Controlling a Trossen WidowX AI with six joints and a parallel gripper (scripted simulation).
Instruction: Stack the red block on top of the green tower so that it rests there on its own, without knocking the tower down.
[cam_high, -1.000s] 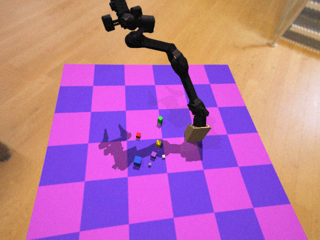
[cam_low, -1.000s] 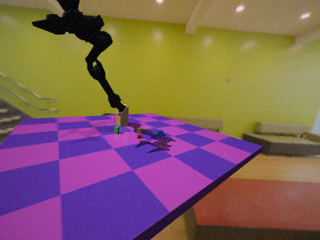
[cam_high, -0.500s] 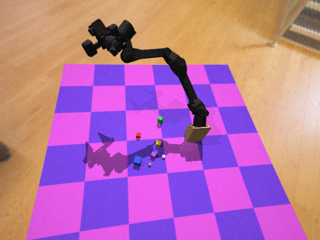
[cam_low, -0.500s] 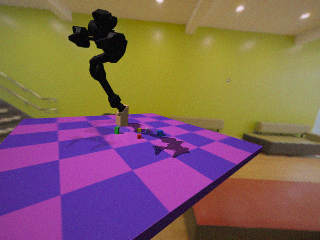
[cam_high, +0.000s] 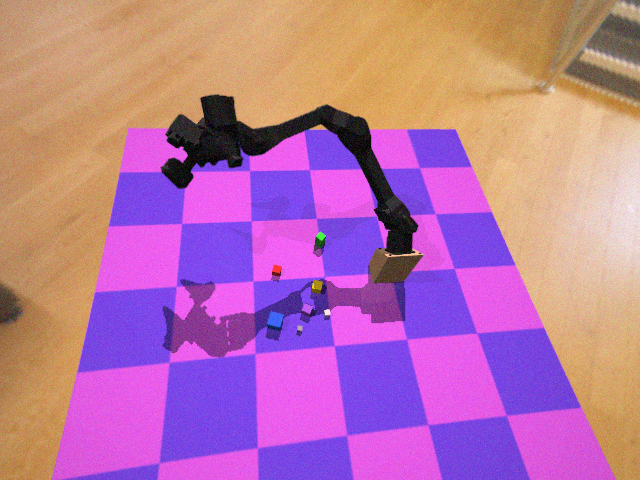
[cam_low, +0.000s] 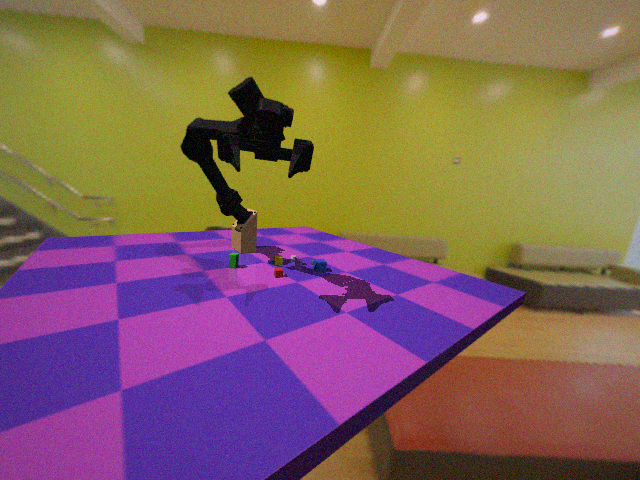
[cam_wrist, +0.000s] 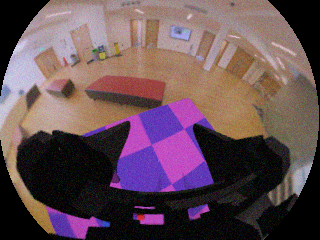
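Now: the red block 300 mm below my gripper tip, 220 mm behind it and 210 mm to the left of it. The rest, counted from my gripper tip: purple block (350 mm to the left, 300 mm below, 280 mm behind); then yellow block (330 mm behind, 300 mm below, 290 mm to the left); then blue block (370 mm to the left, 300 mm below, 190 mm behind).
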